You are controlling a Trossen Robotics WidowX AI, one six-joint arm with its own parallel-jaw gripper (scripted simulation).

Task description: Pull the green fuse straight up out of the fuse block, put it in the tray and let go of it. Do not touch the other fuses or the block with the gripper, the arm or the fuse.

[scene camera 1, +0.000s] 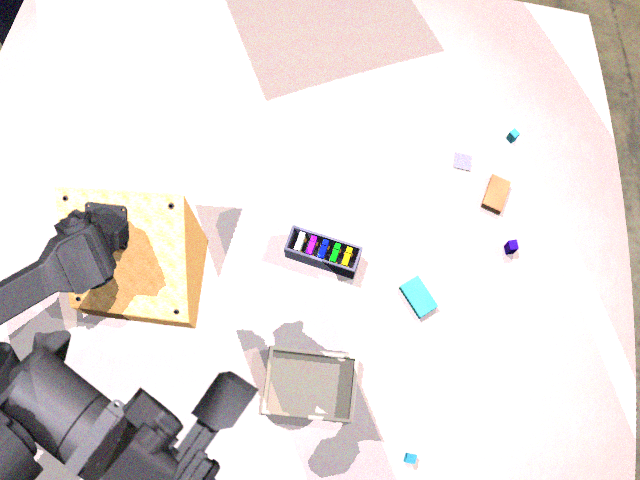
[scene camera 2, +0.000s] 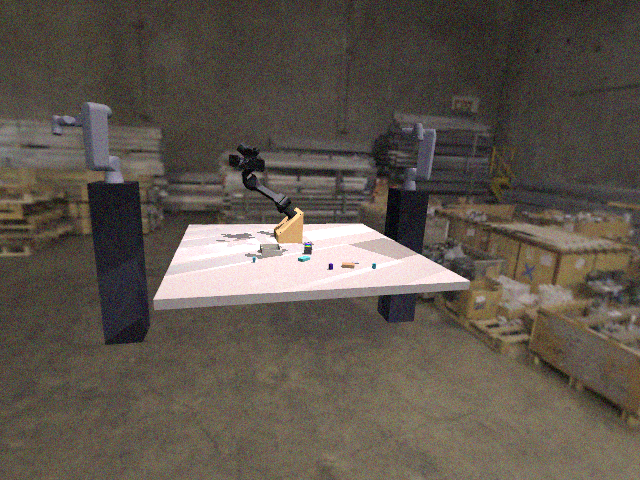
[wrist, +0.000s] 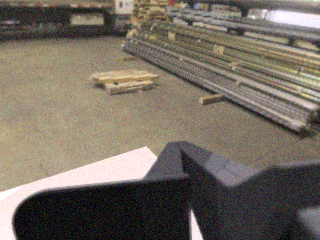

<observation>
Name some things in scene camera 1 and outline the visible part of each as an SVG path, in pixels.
My gripper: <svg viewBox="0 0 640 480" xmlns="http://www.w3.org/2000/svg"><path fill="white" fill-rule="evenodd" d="M259 389L232 371L218 372L210 387L203 393L203 396L191 411L191 414L198 419L193 423L192 428L189 429L189 432L177 448L175 447L179 441L177 435L184 429L184 425L178 416L146 390L140 387L126 404L120 399L111 400L106 395L101 395L90 404L77 422L74 423L75 425L62 442L56 454L56 459L63 463L70 473L83 480L217 480L215 476L220 472L221 466L219 461L208 458L209 455L206 453L206 450L212 444L215 437L217 437L220 430L234 428L233 426L240 419L246 408L248 408L249 403L257 395Z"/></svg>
A cyan slab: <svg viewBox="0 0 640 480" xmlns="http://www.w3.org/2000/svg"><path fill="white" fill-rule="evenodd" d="M417 274L400 285L399 289L413 312L420 319L436 309L438 304Z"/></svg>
An orange slab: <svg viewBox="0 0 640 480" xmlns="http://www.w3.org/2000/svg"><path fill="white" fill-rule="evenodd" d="M492 173L481 207L499 215L503 210L511 181Z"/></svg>
</observation>
